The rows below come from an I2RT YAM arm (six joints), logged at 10 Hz.
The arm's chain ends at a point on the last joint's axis. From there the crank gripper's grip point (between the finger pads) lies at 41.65 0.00 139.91 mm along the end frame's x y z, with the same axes.
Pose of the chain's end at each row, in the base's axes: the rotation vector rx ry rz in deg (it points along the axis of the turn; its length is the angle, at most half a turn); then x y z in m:
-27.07 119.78 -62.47 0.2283 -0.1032 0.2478
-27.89 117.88 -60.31 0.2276 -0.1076 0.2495
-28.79 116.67 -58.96 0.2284 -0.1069 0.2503
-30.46 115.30 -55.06 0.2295 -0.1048 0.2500
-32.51 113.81 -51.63 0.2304 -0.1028 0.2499
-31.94 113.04 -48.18 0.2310 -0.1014 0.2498
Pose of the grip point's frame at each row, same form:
-27.07 119.78 -62.47 0.3037 -0.2058 0.1764
-27.89 117.88 -60.31 0.3087 -0.2061 0.1786
-28.79 116.67 -58.96 0.3132 -0.2026 0.1798
-30.46 115.30 -55.06 0.3205 -0.1931 0.1777
-32.51 113.81 -51.63 0.3270 -0.1839 0.1764
-31.94 113.04 -48.18 0.3311 -0.1765 0.1747

